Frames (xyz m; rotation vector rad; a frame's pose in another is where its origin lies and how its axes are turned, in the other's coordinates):
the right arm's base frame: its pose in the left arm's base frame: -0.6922 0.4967 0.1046 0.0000 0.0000 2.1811
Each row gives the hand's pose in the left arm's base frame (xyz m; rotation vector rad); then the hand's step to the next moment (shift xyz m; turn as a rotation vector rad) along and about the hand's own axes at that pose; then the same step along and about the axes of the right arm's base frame.
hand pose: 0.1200 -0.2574 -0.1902 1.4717 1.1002 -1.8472
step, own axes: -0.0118 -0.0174 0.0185 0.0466 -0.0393 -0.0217
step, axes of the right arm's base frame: 0.0058 0.0212 0.0174 0.0538 0.0021 -0.0358
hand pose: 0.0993 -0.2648 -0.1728 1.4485 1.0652 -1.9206
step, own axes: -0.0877 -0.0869 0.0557 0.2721 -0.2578 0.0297
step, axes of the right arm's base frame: 0.0393 0.0597 0.1151 0.2843 0.1660 -0.1816
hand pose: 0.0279 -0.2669 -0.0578 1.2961 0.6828 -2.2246
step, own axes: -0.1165 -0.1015 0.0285 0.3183 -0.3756 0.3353
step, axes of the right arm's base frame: 0.0803 -0.0195 0.1337 0.3624 0.4675 -0.0702
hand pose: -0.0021 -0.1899 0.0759 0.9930 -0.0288 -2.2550
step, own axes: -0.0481 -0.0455 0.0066 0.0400 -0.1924 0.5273
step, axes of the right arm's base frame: 0.0545 -0.0301 0.0235 0.2769 0.3899 0.2966
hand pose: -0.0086 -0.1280 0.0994 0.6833 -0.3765 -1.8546
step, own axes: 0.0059 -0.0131 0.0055 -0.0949 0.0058 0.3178
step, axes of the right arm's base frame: 0.0077 0.0125 -0.0046 0.1496 0.0986 0.2792
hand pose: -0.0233 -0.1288 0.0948 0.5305 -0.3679 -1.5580
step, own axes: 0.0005 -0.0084 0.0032 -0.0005 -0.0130 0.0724
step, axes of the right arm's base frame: 0.0048 0.0074 -0.0019 0.0246 0.0439 0.0536
